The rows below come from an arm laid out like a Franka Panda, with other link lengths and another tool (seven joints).
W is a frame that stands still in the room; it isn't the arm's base.
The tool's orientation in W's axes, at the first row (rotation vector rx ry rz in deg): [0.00, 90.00, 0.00]
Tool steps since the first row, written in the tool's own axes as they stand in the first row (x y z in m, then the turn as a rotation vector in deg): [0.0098, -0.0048, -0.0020, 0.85, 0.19, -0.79]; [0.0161, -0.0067, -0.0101, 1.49, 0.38, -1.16]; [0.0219, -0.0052, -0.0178, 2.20, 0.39, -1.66]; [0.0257, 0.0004, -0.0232, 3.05, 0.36, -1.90]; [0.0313, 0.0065, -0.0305, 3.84, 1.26, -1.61]
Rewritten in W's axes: [-0.0020, -0.0048, -0.0098, -0.79, 0.19, -0.85]; [-0.0101, -0.0067, -0.0161, -1.16, 0.38, -1.49]; [-0.0178, -0.0052, -0.0219, -1.66, 0.39, -2.20]; [-0.0232, 0.0004, -0.0257, -1.90, 0.36, -3.05]; [-0.0305, 0.0065, -0.0313, -1.61, 1.26, -3.84]
